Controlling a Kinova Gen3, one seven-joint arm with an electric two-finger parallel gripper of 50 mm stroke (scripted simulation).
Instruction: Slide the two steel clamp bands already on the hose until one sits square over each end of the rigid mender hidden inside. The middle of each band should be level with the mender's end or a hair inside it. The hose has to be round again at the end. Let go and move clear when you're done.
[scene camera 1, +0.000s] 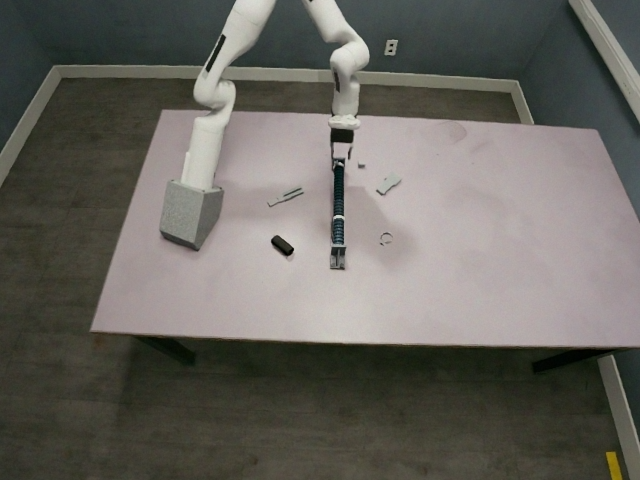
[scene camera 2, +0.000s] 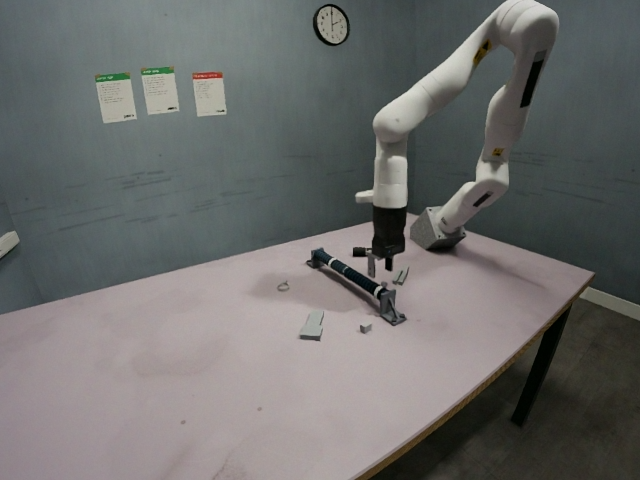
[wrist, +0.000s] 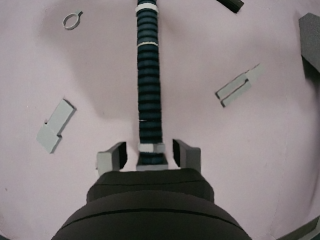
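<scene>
The gripper (scene camera 2: 380, 273) is visible in the scene, and the wrist view shows the gripper (wrist: 149, 150) as well.
</scene>
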